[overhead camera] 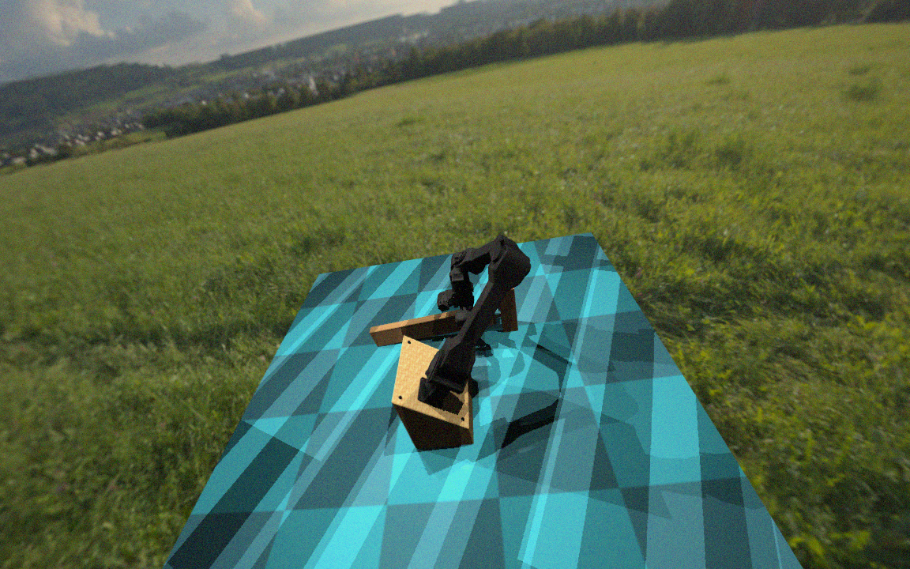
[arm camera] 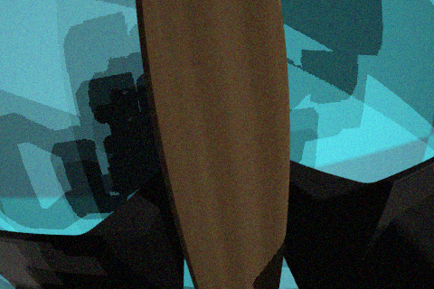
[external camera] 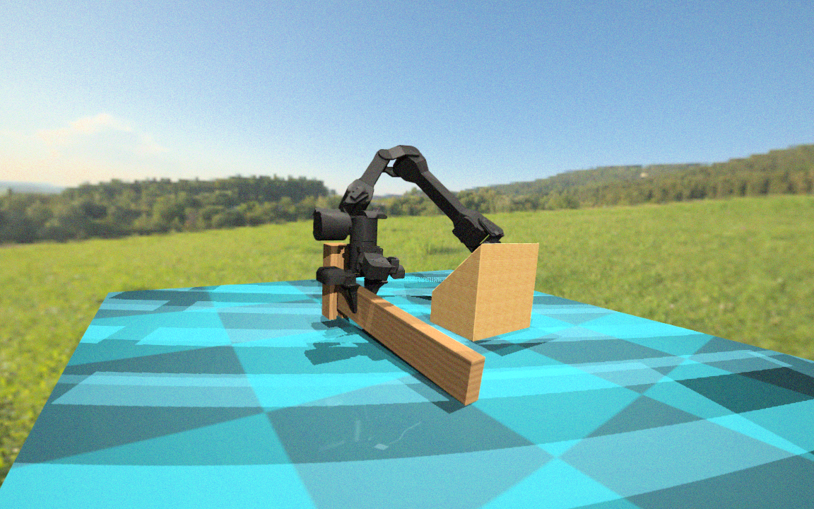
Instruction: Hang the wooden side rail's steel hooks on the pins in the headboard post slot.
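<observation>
Now: gripper tip 130 mm to the left of the headboard post, 40 mm below it and 10 mm short of it.
</observation>
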